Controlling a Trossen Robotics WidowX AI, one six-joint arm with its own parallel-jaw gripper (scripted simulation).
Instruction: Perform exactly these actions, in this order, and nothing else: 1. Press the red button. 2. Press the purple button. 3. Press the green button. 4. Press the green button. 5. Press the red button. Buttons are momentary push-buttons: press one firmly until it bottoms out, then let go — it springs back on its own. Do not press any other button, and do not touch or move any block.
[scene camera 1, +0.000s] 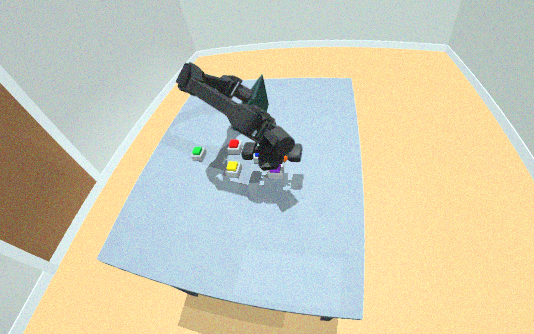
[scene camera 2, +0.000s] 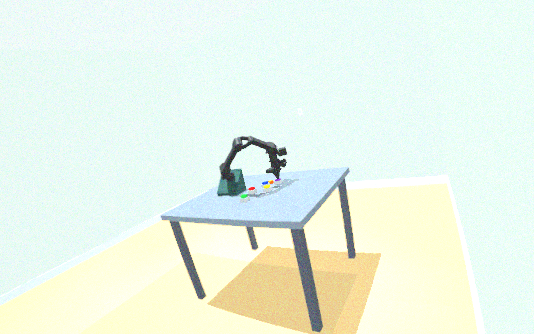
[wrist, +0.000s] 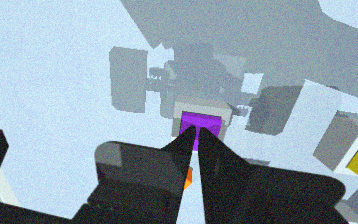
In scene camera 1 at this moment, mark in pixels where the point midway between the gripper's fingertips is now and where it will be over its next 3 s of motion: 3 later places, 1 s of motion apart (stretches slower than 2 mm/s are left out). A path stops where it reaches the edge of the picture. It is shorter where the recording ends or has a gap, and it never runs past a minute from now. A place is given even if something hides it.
My gripper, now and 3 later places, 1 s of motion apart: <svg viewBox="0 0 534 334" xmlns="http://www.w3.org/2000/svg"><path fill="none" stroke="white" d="M275 168L235 149L191 141L196 150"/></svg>
